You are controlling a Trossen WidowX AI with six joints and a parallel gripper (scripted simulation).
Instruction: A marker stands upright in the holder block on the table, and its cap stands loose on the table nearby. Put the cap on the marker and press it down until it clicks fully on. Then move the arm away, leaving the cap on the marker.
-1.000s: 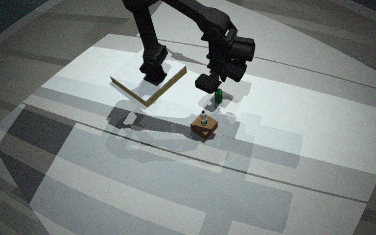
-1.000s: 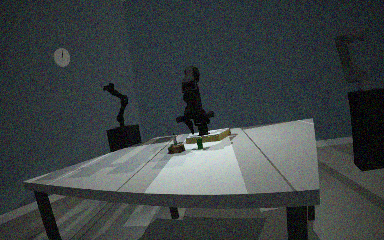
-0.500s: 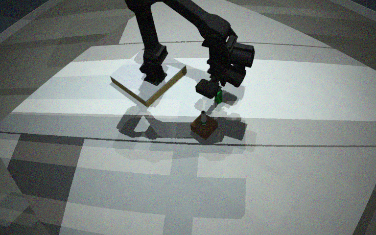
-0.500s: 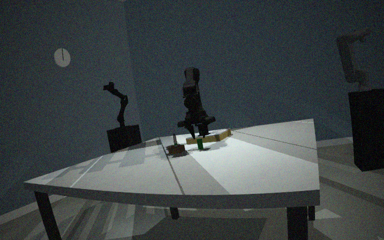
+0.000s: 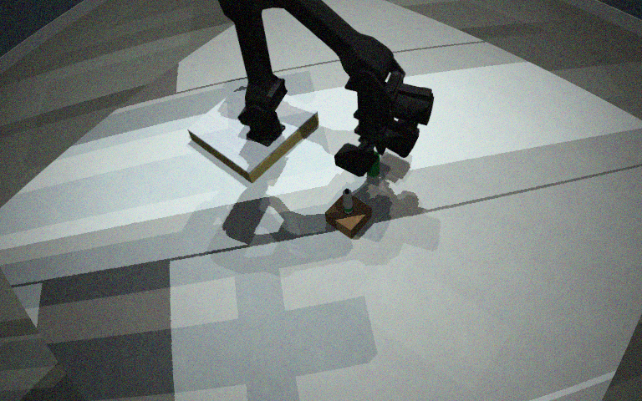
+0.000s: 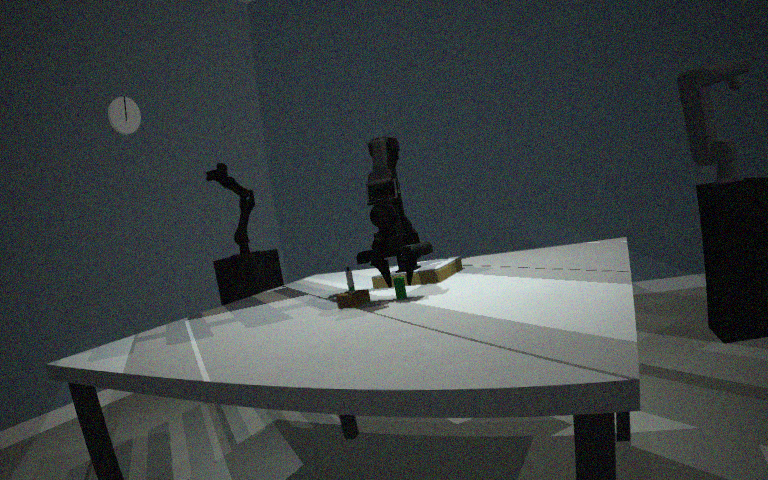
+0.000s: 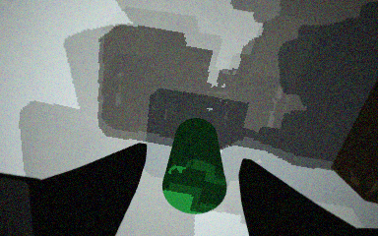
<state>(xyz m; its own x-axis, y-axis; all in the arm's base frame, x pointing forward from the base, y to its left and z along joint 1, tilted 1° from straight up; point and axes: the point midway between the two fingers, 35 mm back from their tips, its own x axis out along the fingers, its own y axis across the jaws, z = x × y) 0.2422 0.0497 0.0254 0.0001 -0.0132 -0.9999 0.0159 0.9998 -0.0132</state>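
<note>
My gripper tip is now right at the green cap. From my gripper tip the other things lie so: holder block (13 cm to the right, 2 cm below, 2 cm ahead).
</note>
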